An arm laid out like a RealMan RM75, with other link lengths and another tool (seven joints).
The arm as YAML. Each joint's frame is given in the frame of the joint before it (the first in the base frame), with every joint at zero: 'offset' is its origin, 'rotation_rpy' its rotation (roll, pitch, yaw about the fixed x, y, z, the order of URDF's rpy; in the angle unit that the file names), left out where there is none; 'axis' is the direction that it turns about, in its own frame. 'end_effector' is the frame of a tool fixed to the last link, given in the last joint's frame.
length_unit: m
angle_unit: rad
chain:
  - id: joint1
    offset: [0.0, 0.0, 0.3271]
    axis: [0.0, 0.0, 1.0]
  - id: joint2
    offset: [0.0, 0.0, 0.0]
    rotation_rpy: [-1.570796, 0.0, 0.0]
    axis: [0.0, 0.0, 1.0]
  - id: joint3
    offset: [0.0, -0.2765, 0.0]
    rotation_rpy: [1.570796, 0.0, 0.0]
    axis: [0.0, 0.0, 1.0]
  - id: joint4
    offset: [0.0, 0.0, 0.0]
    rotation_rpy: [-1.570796, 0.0, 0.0]
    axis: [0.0, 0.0, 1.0]
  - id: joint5
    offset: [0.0, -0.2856, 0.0]
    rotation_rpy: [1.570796, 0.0, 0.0]
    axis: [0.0, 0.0, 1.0]
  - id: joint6
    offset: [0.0, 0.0, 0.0]
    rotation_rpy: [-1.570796, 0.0, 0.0]
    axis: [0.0, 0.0, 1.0]
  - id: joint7
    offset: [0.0, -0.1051, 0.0]
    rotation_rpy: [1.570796, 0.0, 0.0]
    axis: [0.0, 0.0, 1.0]
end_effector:
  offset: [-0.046, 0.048, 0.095]
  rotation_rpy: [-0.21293, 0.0, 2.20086]
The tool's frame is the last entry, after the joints.
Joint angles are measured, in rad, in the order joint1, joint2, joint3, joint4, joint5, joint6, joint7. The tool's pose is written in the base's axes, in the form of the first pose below.
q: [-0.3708, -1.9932, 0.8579, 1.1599, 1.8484, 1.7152, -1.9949]
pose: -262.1 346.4 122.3 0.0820 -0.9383 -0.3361 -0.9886 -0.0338 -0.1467
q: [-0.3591, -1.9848, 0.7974, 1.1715, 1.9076, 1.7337, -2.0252]
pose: -278.6 341.6 136.9 0.1387 -0.9251 -0.3534 -0.9877 -0.1032 -0.1175
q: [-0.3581, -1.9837, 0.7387, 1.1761, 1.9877, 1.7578, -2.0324]
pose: -295.4 335.4 145.8 0.1750 -0.9161 -0.3607 -0.9845 -0.1583 -0.0757
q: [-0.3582, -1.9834, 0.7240, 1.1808, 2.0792, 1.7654, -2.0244]
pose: -311.9 329.5 146.0 0.1832 -0.9181 -0.3514 -0.9807 -0.1956 -0.0001
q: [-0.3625, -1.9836, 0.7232, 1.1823, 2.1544, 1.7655, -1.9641]
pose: -327.3 326.1 144.1 0.1320 -0.9290 -0.3459 -0.9817 -0.1709 0.0844
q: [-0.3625, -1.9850, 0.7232, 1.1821, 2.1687, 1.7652, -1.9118]
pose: -333.0 325.2 143.1 0.0832 -0.9342 -0.3470 -0.9851 -0.1297 0.1129
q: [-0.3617, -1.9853, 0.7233, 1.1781, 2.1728, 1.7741, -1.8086]
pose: -340.5 323.2 142.0 -0.0155 -0.9393 -0.3428 -0.9885 -0.0371 0.1464
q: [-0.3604, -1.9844, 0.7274, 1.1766, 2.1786, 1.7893, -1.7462]
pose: -344.9 319.9 141.4 -0.0774 -0.9421 -0.3264 -0.9855 0.0228 0.1679
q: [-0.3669, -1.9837, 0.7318, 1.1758, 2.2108, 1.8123, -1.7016]
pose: -349.4 315.7 141.0 -0.1241 -0.9489 -0.2901 -0.9777 0.0670 0.1989
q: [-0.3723, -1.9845, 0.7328, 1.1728, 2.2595, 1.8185, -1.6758]
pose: -357.0 312.4 140.7 -0.1417 -0.9551 -0.2601 -0.9681 0.0789 0.2377
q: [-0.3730, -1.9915, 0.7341, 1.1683, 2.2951, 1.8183, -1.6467]
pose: -363.6 309.2 137.4 -0.1581 -0.9584 -0.2378 -0.9604 0.0933 0.2624
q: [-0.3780, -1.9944, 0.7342, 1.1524, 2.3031, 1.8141, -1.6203]
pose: -366.2 309.4 133.4 -0.1749 -0.9577 -0.2286 -0.9581 0.1120 0.2637
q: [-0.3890, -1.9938, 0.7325, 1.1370, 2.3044, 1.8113, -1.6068]
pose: -365.6 312.3 131.0 -0.1867 -0.9564 -0.2248 -0.9575 0.1259 0.2596
